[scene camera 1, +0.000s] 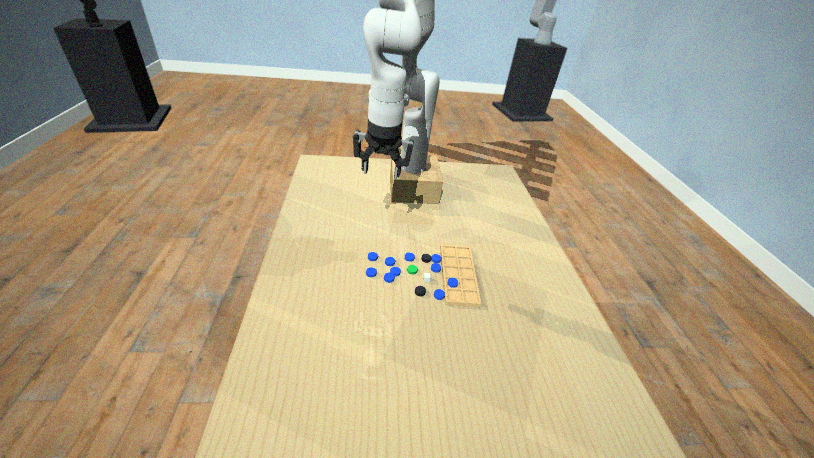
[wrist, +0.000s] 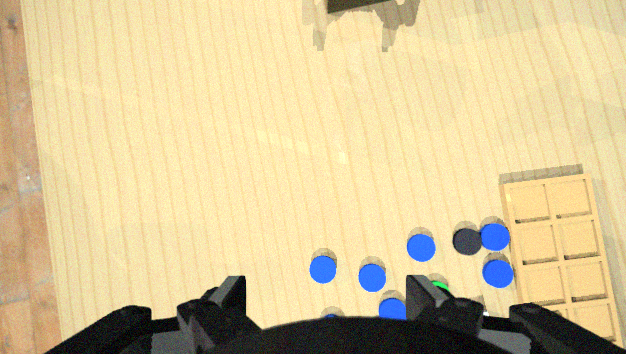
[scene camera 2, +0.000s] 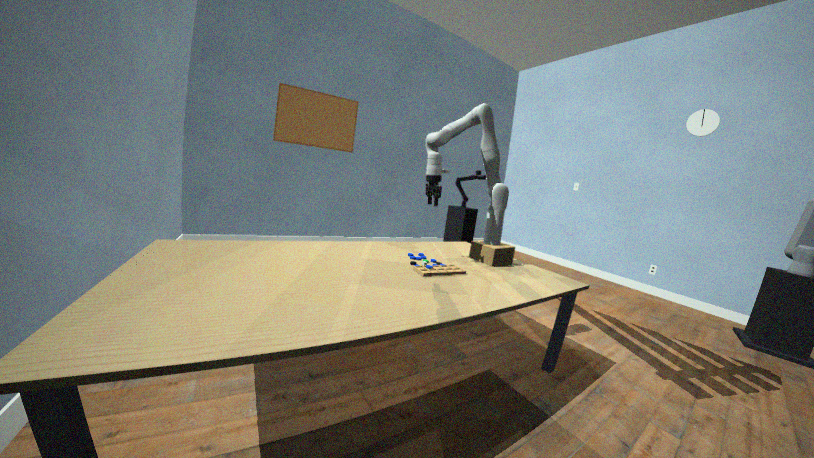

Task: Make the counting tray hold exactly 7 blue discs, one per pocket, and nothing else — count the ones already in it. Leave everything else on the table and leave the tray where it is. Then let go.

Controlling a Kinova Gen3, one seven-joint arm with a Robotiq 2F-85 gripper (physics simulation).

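The counting tray (scene camera 1: 465, 262) (scene camera 2: 444, 273) (wrist: 572, 197) has two columns of pockets. One blue disc (scene camera 1: 452, 282) is at the tray's left column, fourth row from the arm's end; the other pockets look empty in scene camera 1. Two blue discs, one (scene camera 1: 436, 258) (wrist: 495, 237) and another (scene camera 1: 436, 267) (wrist: 498, 273), lie against or near the tray's left side. A third blue disc (scene camera 1: 439, 294) lies by its near left corner. Several more, including one (scene camera 1: 409, 256) (wrist: 421, 247) and one (scene camera 1: 372, 256) (wrist: 323, 269), lie farther left. My gripper (scene camera 1: 381, 170) (scene camera 2: 433, 202) (wrist: 325, 298) is open and empty, high above the table.
A black disc (scene camera 1: 426, 258) (wrist: 467, 241) touches or nearly touches a blue one. Another black disc (scene camera 1: 420, 291), a green disc (scene camera 1: 412, 269) (wrist: 440, 286) and a small white cube (scene camera 1: 427, 277) lie left of the tray. The arm's wooden base block (scene camera 1: 428, 190) (scene camera 2: 498, 255) stands at the table's far end.
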